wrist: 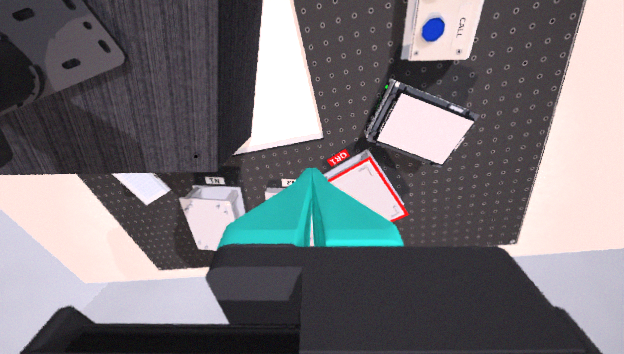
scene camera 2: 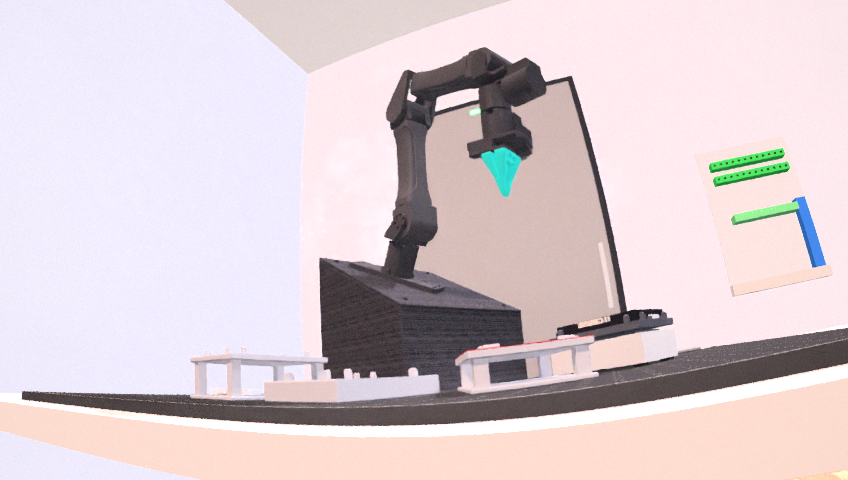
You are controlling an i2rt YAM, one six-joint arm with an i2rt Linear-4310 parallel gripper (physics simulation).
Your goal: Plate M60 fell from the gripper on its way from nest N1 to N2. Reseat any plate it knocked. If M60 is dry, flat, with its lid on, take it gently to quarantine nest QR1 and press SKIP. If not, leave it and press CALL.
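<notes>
My gripper is shut with its teal fingertips together and nothing between them, high above the bench. Nest N1 is a raised white stand, bare on top. Nest N2 is a low white block, mostly hidden behind the fingers in the wrist view. Quarantine nest QR1 has a red rim and holds no plate that I can see. The blue CALL button is at the top of the wrist view; SKIP does not show. I cannot identify plate M60.
A dark-framed device with a pale top sits between QR1 and the button box. A pale flat rectangle lies beside N1, its nature unclear. The dark arm pedestal stands behind the nests.
</notes>
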